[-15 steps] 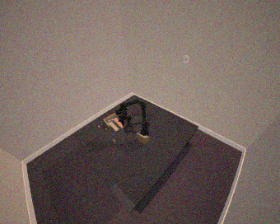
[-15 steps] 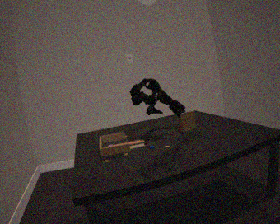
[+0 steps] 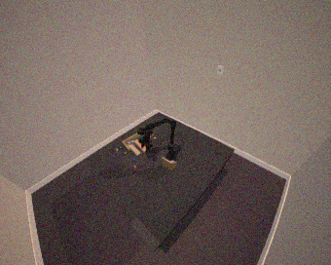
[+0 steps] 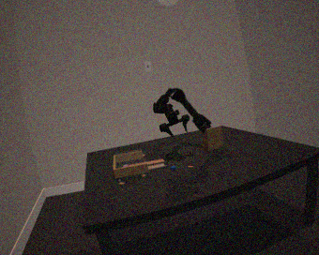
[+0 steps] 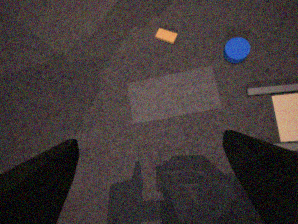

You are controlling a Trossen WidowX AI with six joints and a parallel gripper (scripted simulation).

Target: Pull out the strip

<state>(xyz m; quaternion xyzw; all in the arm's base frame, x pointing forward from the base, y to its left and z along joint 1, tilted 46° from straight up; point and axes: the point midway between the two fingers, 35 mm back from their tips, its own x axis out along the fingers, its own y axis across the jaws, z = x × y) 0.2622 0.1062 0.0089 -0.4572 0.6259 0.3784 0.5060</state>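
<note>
Right now my gripper tip is 150 mm above the blue piece, 120 mm short of it and 100 mm to the right of it.
</note>
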